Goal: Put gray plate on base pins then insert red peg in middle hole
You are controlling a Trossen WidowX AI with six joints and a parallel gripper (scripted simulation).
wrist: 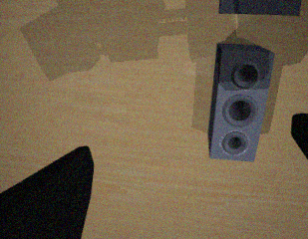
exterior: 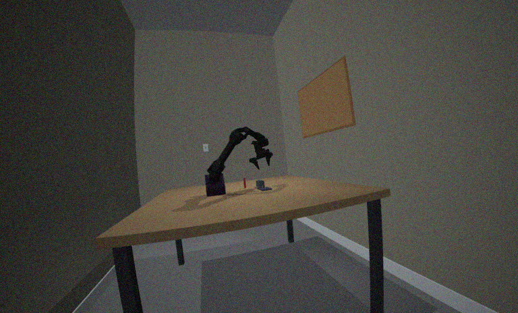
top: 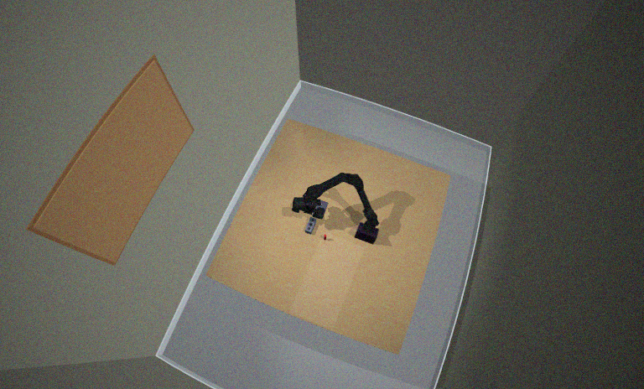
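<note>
Right now my gripper tip is 11 cm above the gray plate, 4 cm past it and 2 cm to the right of it. The rest, counted from my gripper tip: red peg: 16 cm behind, 11 cm below, 4 cm to the left; then base: 14 cm below, 12 cm to the right, 3 cm behind.
</note>
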